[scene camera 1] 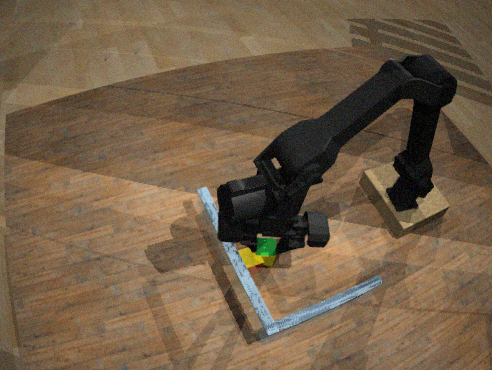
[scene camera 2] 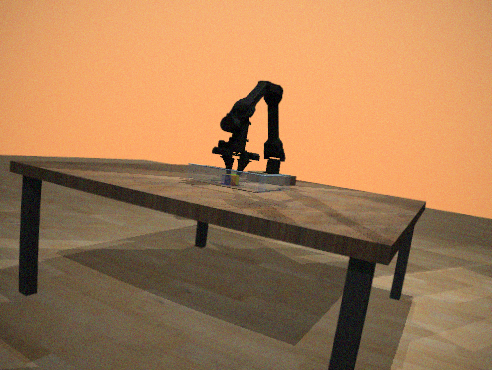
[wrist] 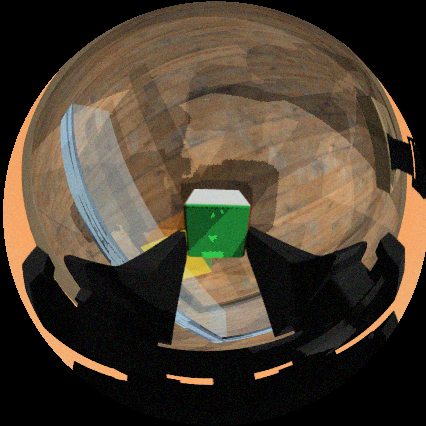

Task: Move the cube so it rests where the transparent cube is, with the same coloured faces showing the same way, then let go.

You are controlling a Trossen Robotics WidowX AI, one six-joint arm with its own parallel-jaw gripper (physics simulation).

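Frame: origin at the arm's base, x ahead, y left, z up, level; metres.
Seen in the pictures: gripper, fingertip midpoint: (scene camera 1: 265, 251) (wrist: 215, 233); arm's base at its link origin: (scene camera 1: 401, 198) (scene camera 2: 272, 173).
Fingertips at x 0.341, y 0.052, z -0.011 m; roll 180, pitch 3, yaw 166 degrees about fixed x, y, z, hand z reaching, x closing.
Offsets run from my fingertips to a thing's top centre.
The solid cube {0.002 m back, 0.005 m right, 0.011 m up} (scene camera 1: 266, 246) (wrist: 217, 230) has a green top, a white side in the wrist view and a yellow side in scene camera 1. My gripper (scene camera 2: 235, 172) is shut on this cube, one finger against each of two opposite sides. I cannot tell whether the cube touches the table. The transparent cube {0.033 m ahead, 0.010 m left, 0.009 m up} (scene camera 1: 249, 258) (wrist: 198, 268) has a yellow top and a reddish side. It stands close beside the solid cube, toward the long wall, turned at a different angle. The left finger partly hides it in the wrist view.
A pale blue see-through wall (scene camera 1: 250, 290) (wrist: 82, 195) runs close beside the transparent cube and meets a shorter wall (scene camera 1: 327, 302) at a corner. The arm's base stands on a wooden block (scene camera 1: 417, 217). Everything stands on a round-edged wooden table (scene camera 2: 150, 195).
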